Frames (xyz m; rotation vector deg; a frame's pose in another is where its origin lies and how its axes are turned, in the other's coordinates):
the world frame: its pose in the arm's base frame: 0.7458 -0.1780 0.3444 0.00 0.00 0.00
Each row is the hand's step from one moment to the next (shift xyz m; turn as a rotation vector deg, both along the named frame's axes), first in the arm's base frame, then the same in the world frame.
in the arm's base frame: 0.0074 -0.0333 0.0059 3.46 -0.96 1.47
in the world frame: 0.0074 -0.0333 0.0059 3.46 -0.96 1.47
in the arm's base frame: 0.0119 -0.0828 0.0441 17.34 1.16 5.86
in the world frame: 0.0119 -0.0828 0.0441 17.34 1.16 5.86
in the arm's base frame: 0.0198 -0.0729 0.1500 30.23 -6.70 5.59
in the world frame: 0.0198 -0.0729 0.1500 30.23 -6.70 5.59
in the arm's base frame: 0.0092 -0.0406 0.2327 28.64 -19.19 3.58
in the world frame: 0.0092 -0.0406 0.2327 28.64 -19.19 3.58
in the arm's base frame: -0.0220 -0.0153 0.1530 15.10 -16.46 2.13
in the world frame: -0.0220 -0.0153 0.1530 15.10 -16.46 2.13
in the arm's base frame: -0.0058 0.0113 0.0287 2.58 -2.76 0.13
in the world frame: -0.0058 0.0113 0.0287 2.58 -2.76 0.13
